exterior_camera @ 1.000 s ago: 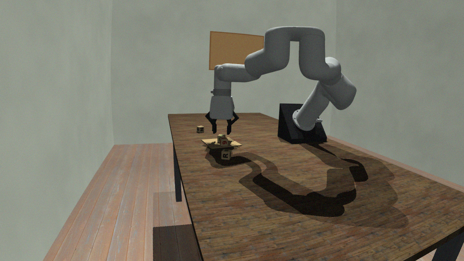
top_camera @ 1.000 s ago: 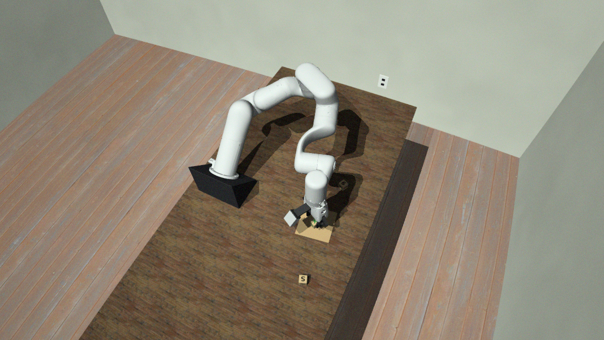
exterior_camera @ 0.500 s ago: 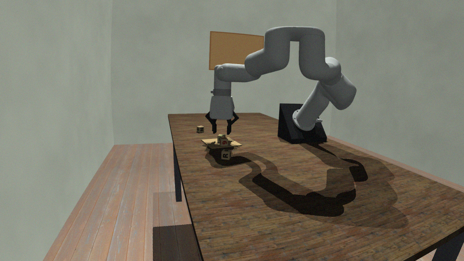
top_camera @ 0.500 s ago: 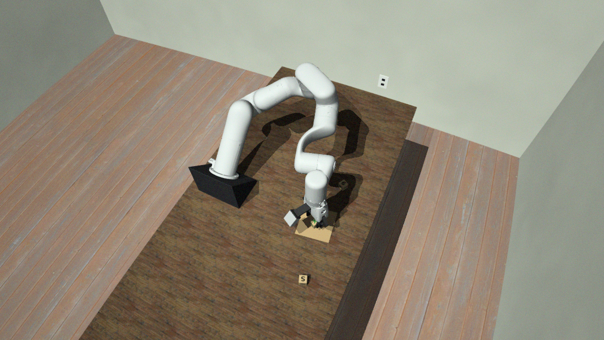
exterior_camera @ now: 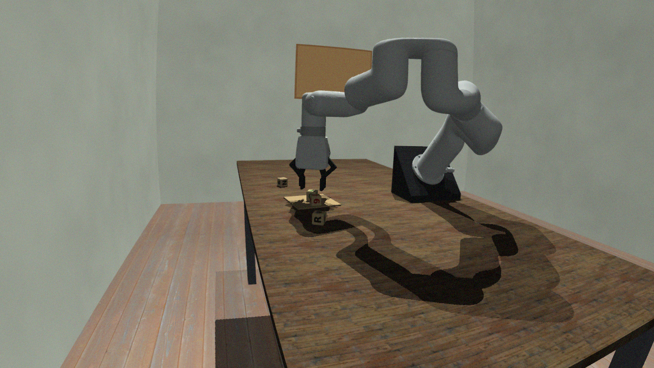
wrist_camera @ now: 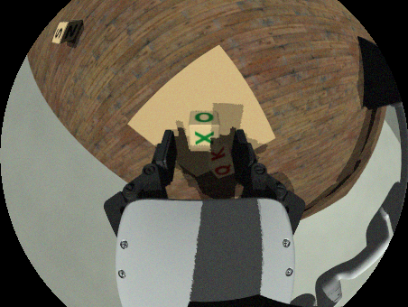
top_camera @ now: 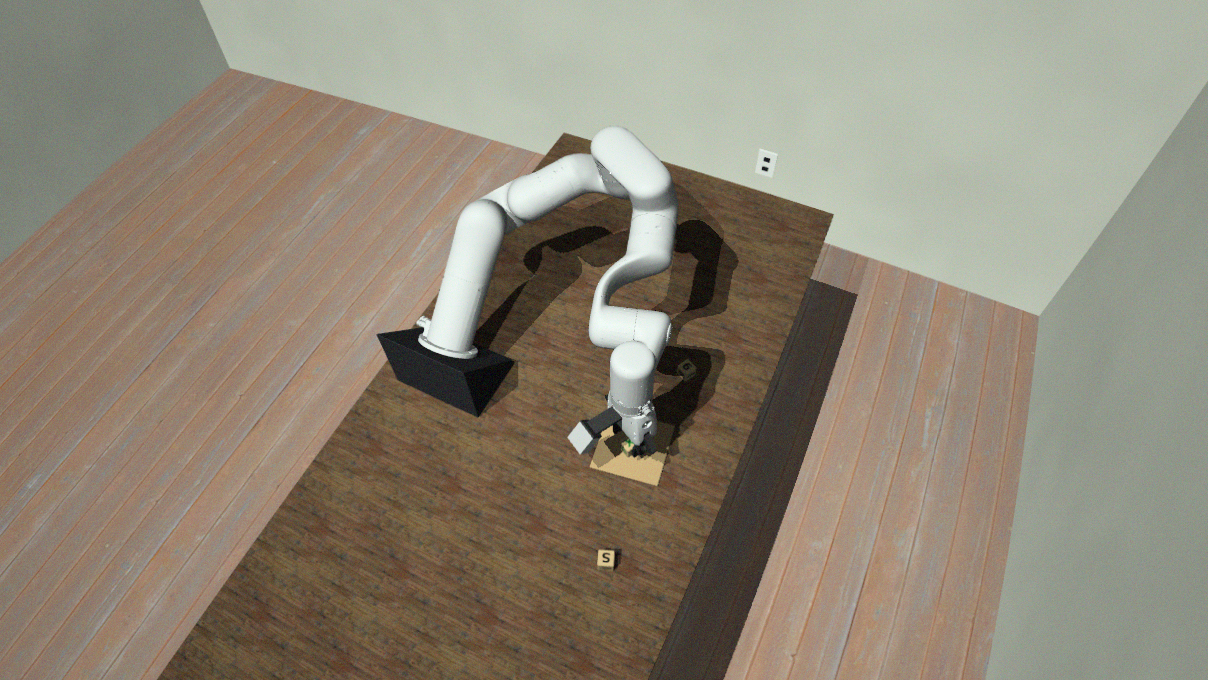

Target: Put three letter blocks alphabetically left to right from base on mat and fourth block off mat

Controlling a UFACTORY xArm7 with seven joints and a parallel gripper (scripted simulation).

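Right now my hand is 10 mm to the right of the tan mat and 50 mm above it. Round my hand: S block: 80 mm ahead, 230 mm to the right, 40 mm below; red-marked block: 60 mm to the left, 40 mm below.
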